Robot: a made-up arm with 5 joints.
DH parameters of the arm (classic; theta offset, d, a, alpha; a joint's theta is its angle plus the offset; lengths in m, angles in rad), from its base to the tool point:
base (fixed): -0.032 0 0.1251 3.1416
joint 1: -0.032 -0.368 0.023 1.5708
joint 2: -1.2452 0 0.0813 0
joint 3: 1.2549 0 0.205 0
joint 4: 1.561 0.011 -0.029 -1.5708
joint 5: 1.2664 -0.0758 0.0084 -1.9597
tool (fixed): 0.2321 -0.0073 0 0
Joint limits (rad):
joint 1: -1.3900..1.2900
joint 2: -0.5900..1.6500
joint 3: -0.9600..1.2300
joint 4: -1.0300..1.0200
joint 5: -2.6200..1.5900
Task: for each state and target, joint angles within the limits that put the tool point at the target. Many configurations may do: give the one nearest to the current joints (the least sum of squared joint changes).
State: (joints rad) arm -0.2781 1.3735 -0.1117 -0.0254 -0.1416
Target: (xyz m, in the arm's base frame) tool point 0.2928 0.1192 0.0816
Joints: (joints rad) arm -0.6026 1.6199 -0.3982 0.0310 -0.1497
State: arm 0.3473 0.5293 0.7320 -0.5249 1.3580
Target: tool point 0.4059 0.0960 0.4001
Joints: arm -0.3384 0.0466 0.4162 -0.7028 1.3866
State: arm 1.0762 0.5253 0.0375 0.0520 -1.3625
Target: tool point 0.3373 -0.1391 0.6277
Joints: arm 0.6413 -0.1120 -0.5048 -0.0781 -1.3903
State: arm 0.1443 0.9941 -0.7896 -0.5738 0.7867
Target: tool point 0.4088 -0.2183 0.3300
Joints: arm 0.6480 1.1103 -0.6740 -0.6148 0.7902
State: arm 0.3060 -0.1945 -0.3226 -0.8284 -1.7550
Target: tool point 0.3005 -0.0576 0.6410
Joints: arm 0.4106 -0.2482 -0.3656 -0.8356 -1.7538
